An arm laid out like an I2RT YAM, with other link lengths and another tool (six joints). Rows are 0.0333 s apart.
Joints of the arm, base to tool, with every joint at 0 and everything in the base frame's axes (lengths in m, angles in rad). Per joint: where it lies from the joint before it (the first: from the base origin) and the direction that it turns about. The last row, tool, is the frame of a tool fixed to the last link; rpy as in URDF.
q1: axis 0 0 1 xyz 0 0 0.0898
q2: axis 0 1 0 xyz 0.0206 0.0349 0.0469
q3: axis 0 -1 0 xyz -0.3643 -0.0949 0
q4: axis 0 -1 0 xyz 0.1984 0.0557 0.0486
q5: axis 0 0 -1 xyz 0.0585 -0.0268 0.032
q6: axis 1 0 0 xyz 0.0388 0 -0.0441
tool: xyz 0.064 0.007 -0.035 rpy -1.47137 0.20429 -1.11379
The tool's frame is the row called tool.
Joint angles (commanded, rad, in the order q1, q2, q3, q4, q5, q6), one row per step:
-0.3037, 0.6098, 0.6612, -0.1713, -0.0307, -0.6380
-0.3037, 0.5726, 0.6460, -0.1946, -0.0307, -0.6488
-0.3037, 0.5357, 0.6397, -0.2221, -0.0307, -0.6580
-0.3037, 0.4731, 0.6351, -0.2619, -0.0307, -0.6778
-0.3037, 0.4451, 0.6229, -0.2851, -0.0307, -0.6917
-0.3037, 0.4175, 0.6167, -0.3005, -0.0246, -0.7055
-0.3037, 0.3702, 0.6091, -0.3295, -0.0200, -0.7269
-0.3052, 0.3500, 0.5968, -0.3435, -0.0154, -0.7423
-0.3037, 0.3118, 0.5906, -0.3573, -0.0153, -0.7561
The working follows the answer.
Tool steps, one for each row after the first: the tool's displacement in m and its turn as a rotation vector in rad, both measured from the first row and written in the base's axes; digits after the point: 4 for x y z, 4 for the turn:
-0.0086, 0.0023, -0.0070, -0.0099, 0.0041, 0.0013
-0.0172, 0.0047, -0.0119, -0.0197, 0.0036, 0.0024
-0.0309, 0.0084, -0.0177, -0.0441, -0.0084, 0.0044
-0.0370, 0.0098, -0.0248, -0.0551, 0.0024, 0.0061
-0.0427, 0.0105, -0.0288, -0.0708, 0.0007, 0.0014
-0.0522, 0.0123, -0.0353, -0.0948, -0.0033, -0.0013
-0.0562, 0.0125, -0.0415, -0.1081, 0.0072, -0.0054
-0.0625, 0.0141, -0.0458, -0.1268, -0.0065, -0.0036

Tool pose at each row, in the base's axes (x y z in m, rotation vector in rad; rounded; the steps above come from the unrounded poses):
0.0566, -0.0630, 0.3407, -1.7354, 1.0602, -1.1680
0.0480, -0.0606, 0.3337, -1.7466, 1.0573, -1.1712
0.0394, -0.0583, 0.3288, -1.7541, 1.0519, -1.1779
0.0257, -0.0546, 0.3230, -1.7644, 1.0323, -1.2032
0.0196, -0.0532, 0.3159, -1.7817, 1.0323, -1.2019
0.0139, -0.0525, 0.3119, -1.7908, 1.0291, -1.2173
0.0044, -0.0507, 0.3053, -1.8051, 1.0187, -1.2394
0.0005, -0.0505, 0.2992, -1.8220, 1.0231, -1.2436
-0.0059, -0.0489, 0.2949, -1.8261, 1.0046, -1.2661

